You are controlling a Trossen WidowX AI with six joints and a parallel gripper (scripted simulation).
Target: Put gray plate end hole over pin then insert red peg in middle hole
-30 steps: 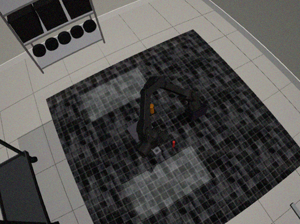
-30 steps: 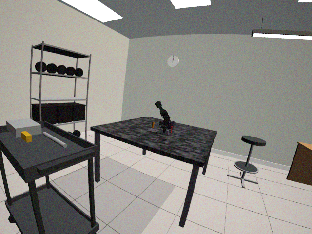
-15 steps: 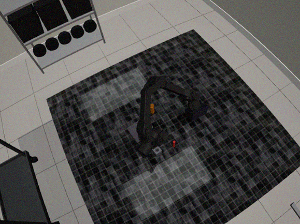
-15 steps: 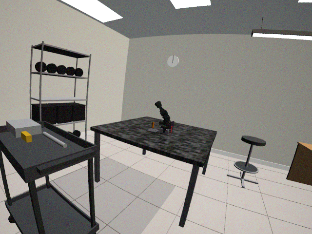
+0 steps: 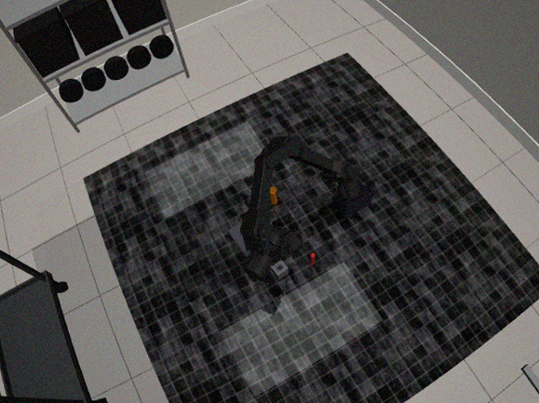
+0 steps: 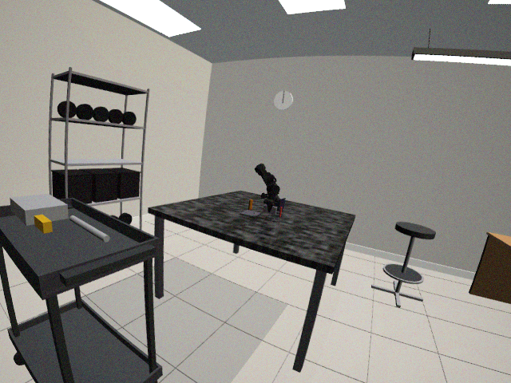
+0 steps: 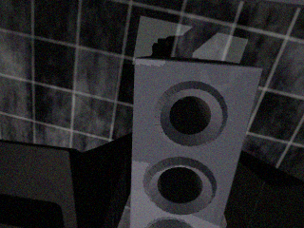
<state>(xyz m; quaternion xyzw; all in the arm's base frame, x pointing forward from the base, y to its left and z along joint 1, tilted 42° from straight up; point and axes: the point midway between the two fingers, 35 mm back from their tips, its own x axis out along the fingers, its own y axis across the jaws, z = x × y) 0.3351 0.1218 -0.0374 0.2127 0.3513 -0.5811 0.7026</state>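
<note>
Right now the gray base is 1 cm ahead of my gripper tip, 14 cm to the right of it and 5 cm below it. From my gripper tip the other things lie so: orange cylinder 10 cm behind, 24 cm to the right, 1 cm below; then red peg 12 cm behind, 3 cm to the left, 1 cm below; then gray plate 3 cm above.
</note>
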